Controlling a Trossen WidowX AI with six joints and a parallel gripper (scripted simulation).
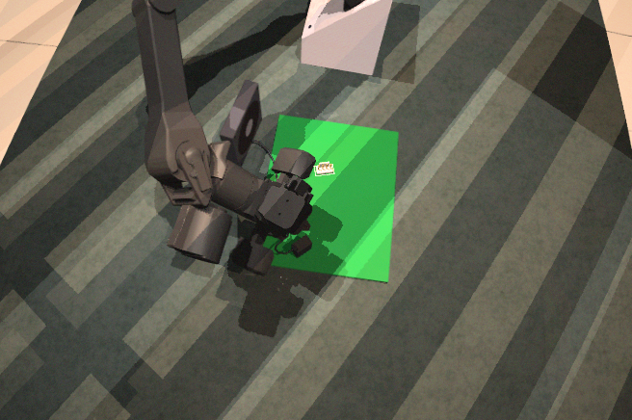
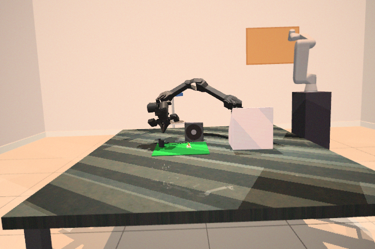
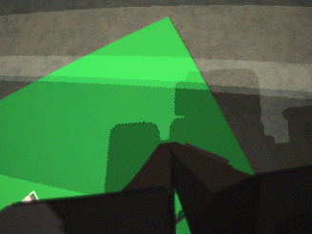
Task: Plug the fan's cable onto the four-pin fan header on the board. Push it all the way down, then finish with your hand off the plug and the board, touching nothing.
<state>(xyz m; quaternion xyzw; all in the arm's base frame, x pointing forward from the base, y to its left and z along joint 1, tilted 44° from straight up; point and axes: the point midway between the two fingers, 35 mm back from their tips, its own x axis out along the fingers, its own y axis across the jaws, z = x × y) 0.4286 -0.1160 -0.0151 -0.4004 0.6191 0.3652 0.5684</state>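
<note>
My gripper tip is 10 mm short of the dark fan plug, 10 mm to the left of it and 70 mm above it. The rest, counted from my gripper tip: dark square fan: 190 mm behind, 130 mm to the right, 30 mm below; four-pin header: 150 mm behind, 20 mm to the left, 90 mm below; green board: 100 mm behind, 30 mm to the left, 100 mm below.
</note>
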